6 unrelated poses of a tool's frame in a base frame.
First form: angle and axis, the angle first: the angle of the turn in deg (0 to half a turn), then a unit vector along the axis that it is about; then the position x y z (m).
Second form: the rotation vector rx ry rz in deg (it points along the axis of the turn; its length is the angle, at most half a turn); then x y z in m. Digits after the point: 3 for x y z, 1 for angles.
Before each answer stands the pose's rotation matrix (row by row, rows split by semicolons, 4 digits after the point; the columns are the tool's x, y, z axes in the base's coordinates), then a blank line. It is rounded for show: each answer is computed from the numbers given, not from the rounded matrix.
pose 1, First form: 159.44 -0.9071 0.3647 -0.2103 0.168 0.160 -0.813
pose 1, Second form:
0.6568 -0.5667 0.4974; -0.7144 -0.6788 0.1701; 0.2413 -0.4671 -0.8507

-144.6 58.1 -33.5 0.168 0.160 -0.813
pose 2, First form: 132.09 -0.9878 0.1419 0.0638 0.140 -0.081 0.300
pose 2, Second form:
0.9596 -0.2815 0.0000; -0.1868 -0.6367 0.7482; -0.2106 -0.7179 -0.6635

-130.5 18.7 8.4 0.140 -0.081 0.300
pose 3, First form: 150.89 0.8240 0.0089 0.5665 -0.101 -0.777 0.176
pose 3, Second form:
0.3985 -0.2619 0.8790; 0.2893 -0.8735 -0.3914; 0.8703 0.4103 -0.2724

124.3 1.3 85.5 -0.101 -0.777 0.176
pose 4, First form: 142.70 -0.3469 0.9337 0.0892 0.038 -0.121 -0.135
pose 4, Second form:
-0.5794 -0.6356 0.5102; -0.5274 0.7697 0.3597; -0.6213 -0.0607 -0.7812

-49.5 133.2 12.7 0.038 -0.121 -0.135
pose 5, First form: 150.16 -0.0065 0.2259 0.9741 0.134 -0.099 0.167
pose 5, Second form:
-0.8673 -0.4874 0.1006; 0.4820 -0.7721 0.4142; -0.1242 0.4077 0.9046

-1.0 33.9 146.3 0.134 -0.099 0.167
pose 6, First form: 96.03 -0.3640 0.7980 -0.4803 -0.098 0.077 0.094
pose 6, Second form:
0.0414 0.1567 0.9868; -0.7986 0.5987 -0.0616; -0.6004 -0.7855 0.1499

-35.0 76.6 -46.1 -0.098 0.077 0.094
